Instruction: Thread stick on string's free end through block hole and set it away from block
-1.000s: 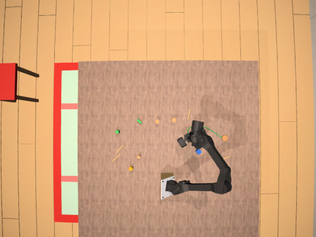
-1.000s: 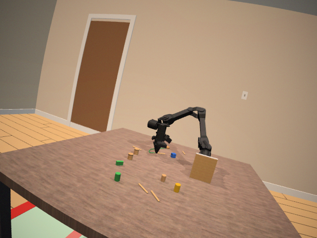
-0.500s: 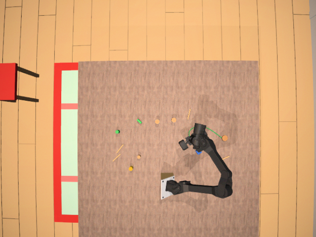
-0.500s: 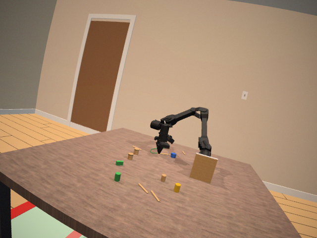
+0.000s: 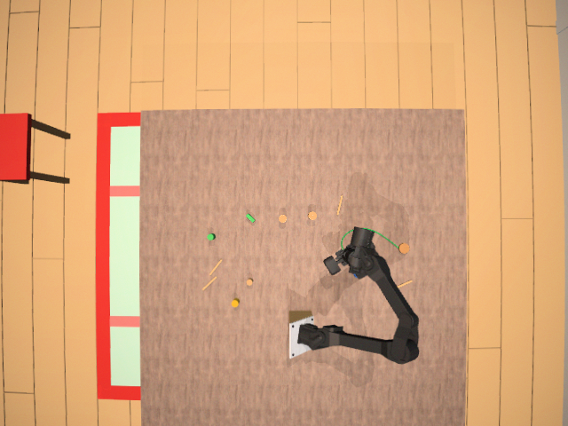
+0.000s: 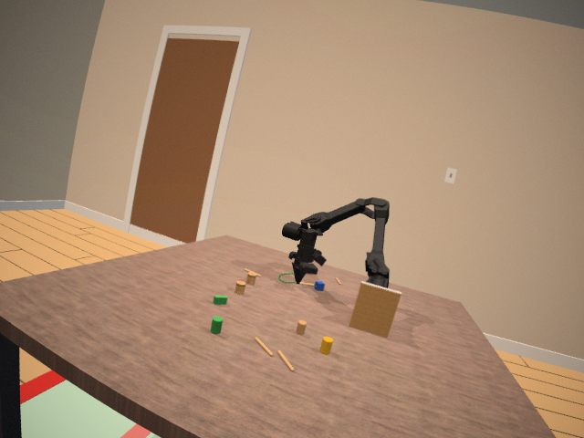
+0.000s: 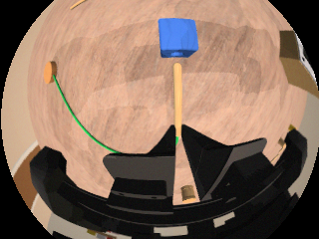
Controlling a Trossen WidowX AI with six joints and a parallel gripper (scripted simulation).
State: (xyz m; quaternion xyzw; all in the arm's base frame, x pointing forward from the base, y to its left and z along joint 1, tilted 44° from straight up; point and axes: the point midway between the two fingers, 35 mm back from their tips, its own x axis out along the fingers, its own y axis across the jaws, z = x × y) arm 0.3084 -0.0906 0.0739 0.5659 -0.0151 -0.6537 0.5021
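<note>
My gripper tip is 70 mm past the blue block and 60 mm to the left of it. The rest, counted from my gripper tip: yellow peg 260 mm behind, 390 mm to the left, 10 mm above; round wooden button 50 mm ahead, 230 mm to the right, 10 mm below; thin wooden stick 10 mm behind, 10 mm to the right.
</note>
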